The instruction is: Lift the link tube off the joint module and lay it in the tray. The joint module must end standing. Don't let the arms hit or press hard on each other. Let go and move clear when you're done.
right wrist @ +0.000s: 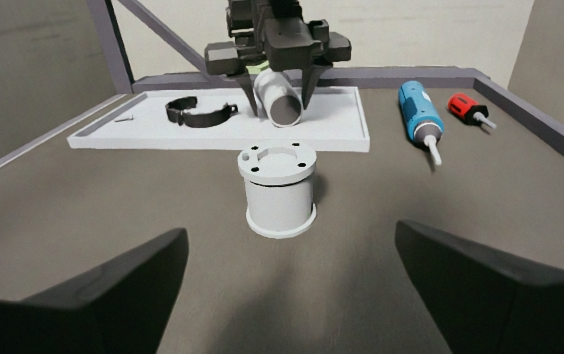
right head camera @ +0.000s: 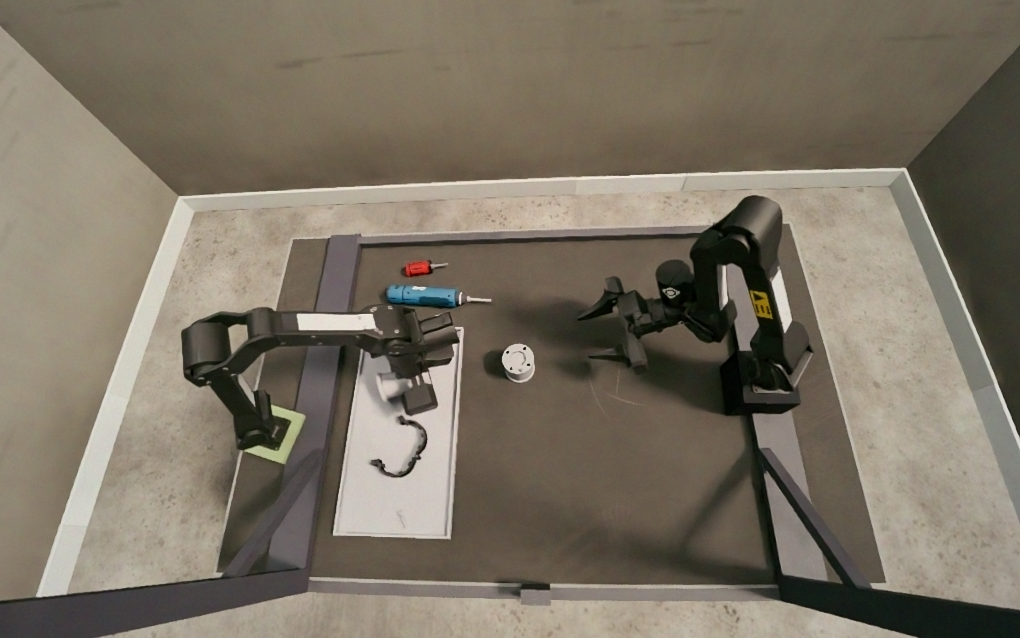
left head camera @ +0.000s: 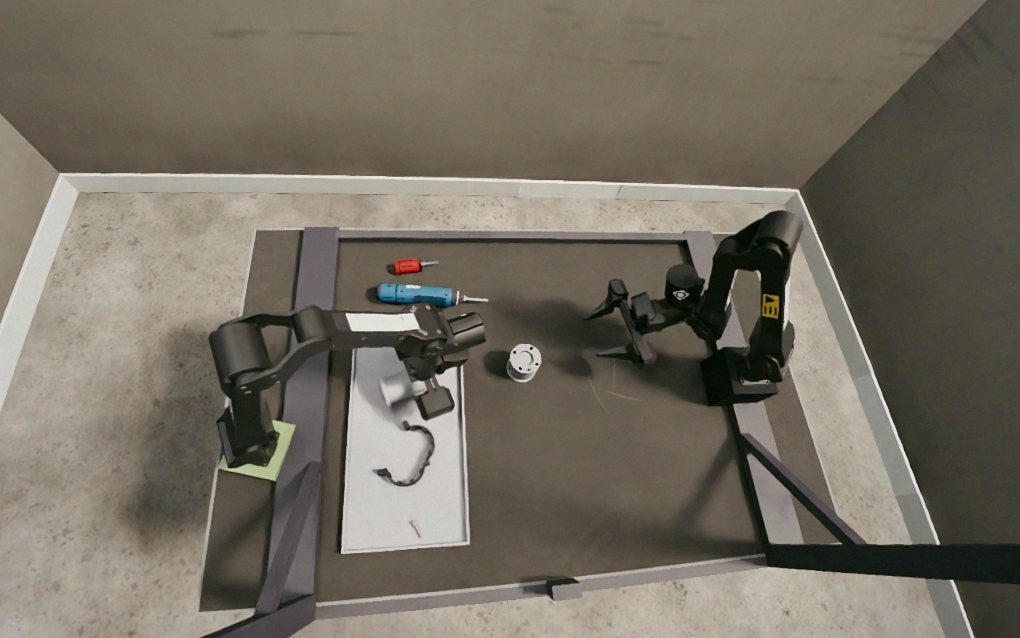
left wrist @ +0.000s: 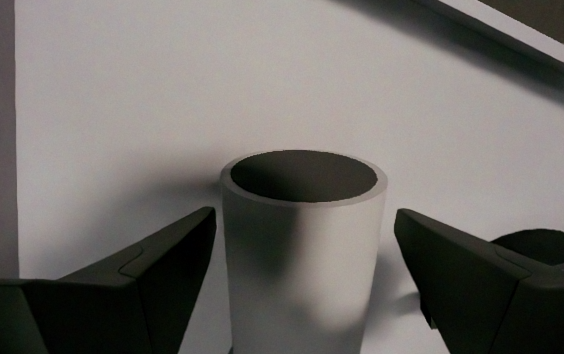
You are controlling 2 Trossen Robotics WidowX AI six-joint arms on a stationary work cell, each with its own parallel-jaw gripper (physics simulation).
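Where they show: left gripper, between the fingertips: (right wrist: pixel 280 112) (right head camera: pixel 418 379) (left head camera: pixel 420 382) (left wrist: pixel 305 218); right gripper, between the fingertips: (right wrist: pixel 293 235) (right head camera: pixel 582 337) (left head camera: pixel 589 336); left arm's base, origin of its link: (right wrist: pixel 250 63) (right head camera: pixel 271 431) (left head camera: pixel 256 446); right arm's base, origin of its link: (right head camera: pixel 768 376) (left head camera: pixel 750 369).
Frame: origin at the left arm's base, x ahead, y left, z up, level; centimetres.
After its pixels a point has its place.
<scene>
The white link tube (left head camera: pixel 395 389) {y 14.9, x 21.5, z 2.6 cm} (right head camera: pixel 391 386) {y 14.8, x 21.7, z 2.5 cm} (left wrist: pixel 305 260) {y 19.3, x 26.0, z 2.4 cm} (right wrist: pixel 276 95) {y 19.0, x 27.7, z 2.1 cm} lies on its side in the tray (left head camera: pixel 376 519) {y -7.6, x 23.9, z -2.7 cm} (right head camera: pixel 361 511) {y -8.8, x 23.0, z -2.7 cm} (right wrist: pixel 215 144) {y 13.3, x 35.3, z -2.4 cm}, in its upper part in the head views. My left gripper (left wrist: pixel 305 218) {y 18.4, x 25.2, z -1.3 cm} (right wrist: pixel 280 112) {y 18.4, x 25.2, z -1.3 cm} is open over the tray. Its fingers stand on both sides of the tube, with a gap on each side in the left wrist view. The white joint module (left head camera: pixel 524 362) {y 25.9, x 44.6, z 2.3 cm} (right head camera: pixel 518 362) {y 26.0, x 44.8, z 2.3 cm} (right wrist: pixel 279 192) {y 27.8, x 47.2, z 1.3 cm} stands upright on the table, right of the tray in the head views. My right gripper (left head camera: pixel 591 336) {y 32.5, x 56.1, z 6.5 cm} (right head camera: pixel 584 337) {y 32.5, x 56.1, z 6.5 cm} (right wrist: pixel 293 235) {y 32.5, x 56.1, z 6.5 cm} is open and empty, to the right of the module and apart from it.
A black curved cable (left head camera: pixel 428 451) (right head camera: pixel 421 447) {y 5.4, x 30.8, z -0.6 cm} (right wrist: pixel 200 119) {y 7.8, x 30.7, z -1.3 cm} and a small screw (left head camera: pixel 415 528) {y -7.8, x 31.0, z -2.1 cm} (right wrist: pixel 124 119) {y -7.6, x 31.5, z -2.4 cm} lie in the tray. A blue screwdriver (left head camera: pixel 415 294) {y 36.2, x 19.5, z 0.7 cm} (right head camera: pixel 422 296) {y 36.1, x 20.0, z 0.6 cm} (right wrist: pixel 417 110) {y 36.9, x 25.0, z 0.7 cm} and a red one (left head camera: pixel 406 265) {y 43.1, x 15.6, z -0.4 cm} (right head camera: pixel 417 268) {y 43.1, x 15.9, z -0.5 cm} (right wrist: pixel 461 106) {y 42.9, x 16.9, z -1.0 cm} lie beyond the tray. The arms are well apart.
</scene>
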